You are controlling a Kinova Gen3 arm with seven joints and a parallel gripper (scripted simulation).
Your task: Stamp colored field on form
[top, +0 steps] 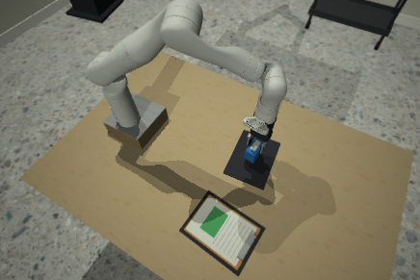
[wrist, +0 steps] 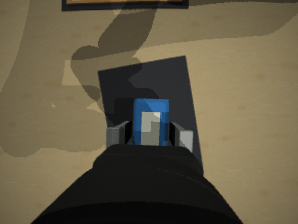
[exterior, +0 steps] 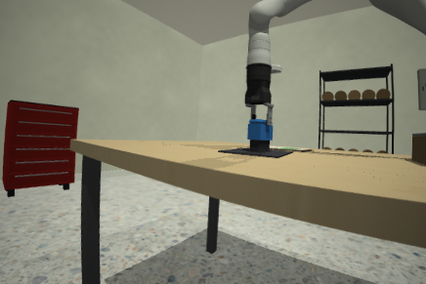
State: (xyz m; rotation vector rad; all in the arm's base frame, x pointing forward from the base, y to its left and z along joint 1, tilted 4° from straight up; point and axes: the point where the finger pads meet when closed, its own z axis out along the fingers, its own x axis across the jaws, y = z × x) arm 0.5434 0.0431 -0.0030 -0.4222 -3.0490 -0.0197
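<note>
My gripper is now 5 cm above the blue stamp. Round my hand: clipboard (32 cm to the right, 10 cm below, 1 cm ahead); then dark mat (10 cm below).
</note>
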